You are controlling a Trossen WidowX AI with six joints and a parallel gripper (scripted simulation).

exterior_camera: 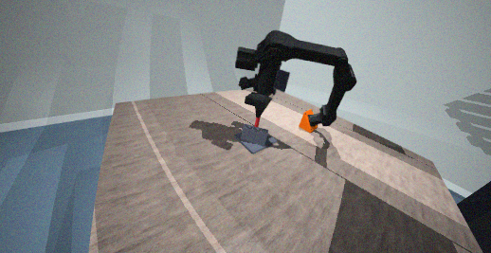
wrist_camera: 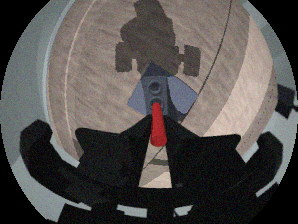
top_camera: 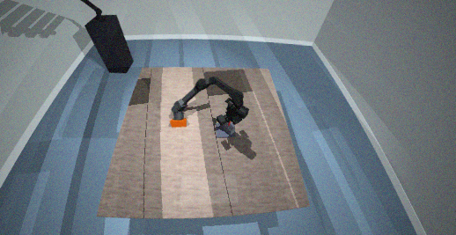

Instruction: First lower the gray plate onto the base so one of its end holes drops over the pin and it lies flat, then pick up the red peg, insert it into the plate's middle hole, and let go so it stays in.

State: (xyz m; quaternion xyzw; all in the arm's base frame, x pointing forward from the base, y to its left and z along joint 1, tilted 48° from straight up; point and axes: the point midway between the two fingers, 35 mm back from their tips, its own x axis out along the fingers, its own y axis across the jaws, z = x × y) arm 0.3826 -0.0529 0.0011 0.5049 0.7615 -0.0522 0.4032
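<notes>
My gripper tip is right at the red peg. Also, from my gripper tip: base (20 mm behind, 10 mm to the left, 100 mm below); then gray plate (70 mm below).
</notes>
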